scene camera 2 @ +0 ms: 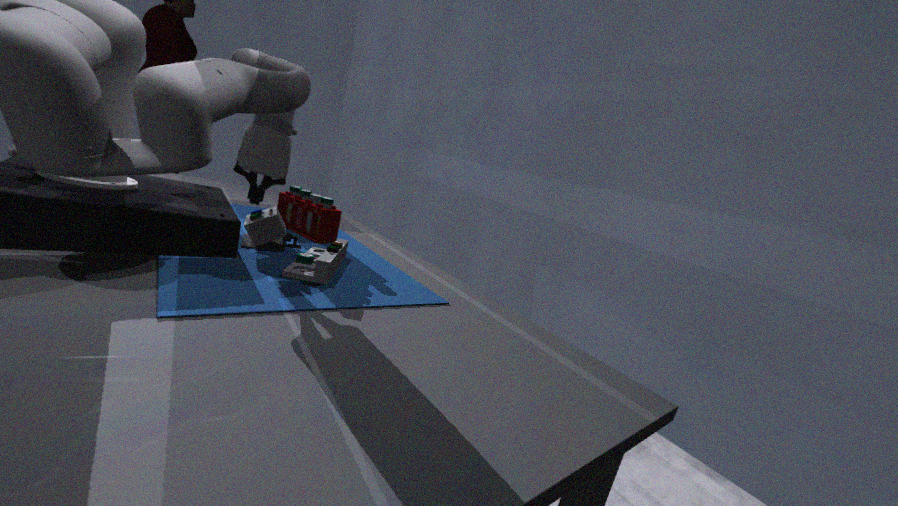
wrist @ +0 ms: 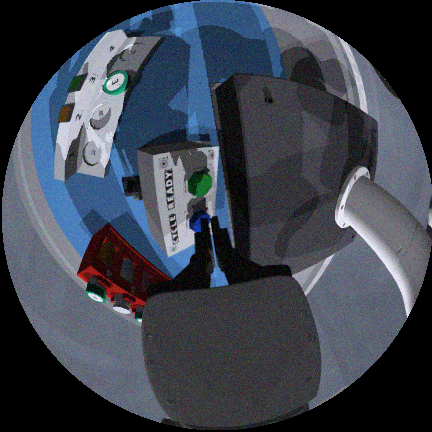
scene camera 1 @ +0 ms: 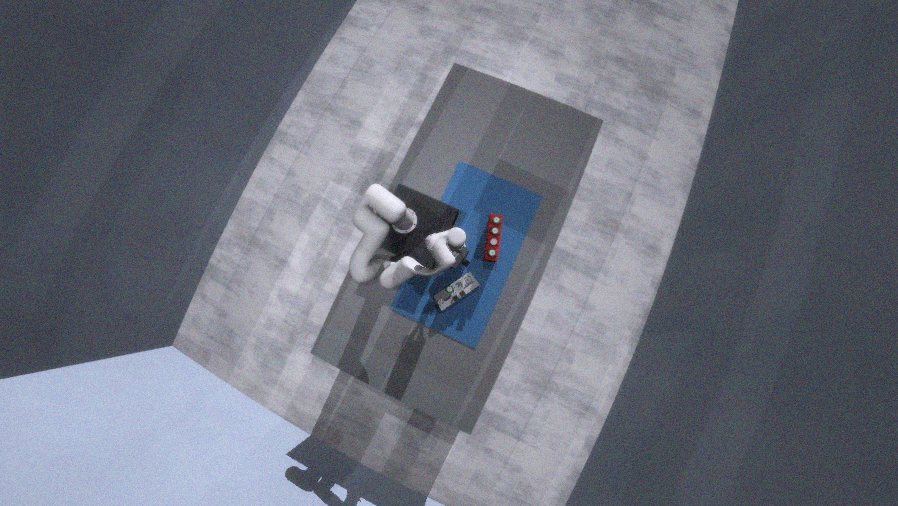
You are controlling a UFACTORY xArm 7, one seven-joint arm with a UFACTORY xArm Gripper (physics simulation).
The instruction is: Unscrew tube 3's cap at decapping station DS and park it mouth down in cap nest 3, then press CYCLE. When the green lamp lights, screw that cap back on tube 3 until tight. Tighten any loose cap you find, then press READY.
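Places are measured from the arm's base along level axes (x ahead, y left, z up), in millimetres.
Pixels of known places: gripper, fingertip midpoint: (scene camera 2: 253,203) (wrist: 209,227); arm's base, origin of the base link: (scene camera 2: 90,180) (wrist: 353,196) (scene camera 1: 404,220).
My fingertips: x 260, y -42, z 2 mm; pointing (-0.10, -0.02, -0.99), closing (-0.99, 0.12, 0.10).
Note:
For each thing: its middle in the pictures, then the offset to it from my fingertips. "spot": a spot on its surface instead. Level surfaces: height alone.
- blue button, surface spot: (wrist: 199,221) spot: dx +9, dy +2, dz -16 mm
- button box, body centre: (wrist: 177,194) (scene camera 2: 266,225) (scene camera 1: 455,254) dx +25, dy -23, dz -46 mm
- green button, body centre: (wrist: 198,182) dx -2, dy -38, dz -24 mm
- green-ringed cap marked 3, body centre: (wrist: 116,82) (scene camera 2: 305,257) (scene camera 1: 449,289) dx +59, dy -192, dz -70 mm
- white cap block, body centre: (wrist: 93,97) (scene camera 2: 320,254) (scene camera 1: 456,290) dx +92, dy -188, dz -61 mm
- block's green square, surface spot: (wrist: 76,82) spot: dx +99, dy -217, dz -34 mm
- red rack, body centre: (wrist: 134,284) (scene camera 2: 307,215) (scene camera 1: 492,238) dx +172, dy +112, dz -36 mm
- blue mat, its level: dz -88 mm
My gripper (scene camera 1: 465,262) (scene camera 2: 255,199) (wrist: 209,227) is shut and empty, pointing down. In the wrist view its fingertips overlap the edge of the blue button (wrist: 199,221) on the button box (scene camera 2: 265,227) (wrist: 155,200); whether they touch it I cannot tell. The green button (wrist: 200,184) is beside it. A green-ringed cap marked 3 (scene camera 1: 449,289) (scene camera 2: 306,258) (wrist: 116,82) sits in nest 3 of the white cap block (scene camera 2: 333,258) (wrist: 87,107). The block's green square (wrist: 76,82) looks dark. The red rack (scene camera 2: 323,227) (wrist: 90,260) holds tubes; one top (scene camera 1: 493,242) (wrist: 121,306) shows no green ring.
The black base block (scene camera 1: 427,213) (scene camera 2: 188,220) (wrist: 280,165) stands close beside the button box. The blue mat (scene camera 1: 502,194) (scene camera 2: 219,301) lies under the box, rack and cap block. A person in dark red (scene camera 2: 166,37) stands behind the arm.

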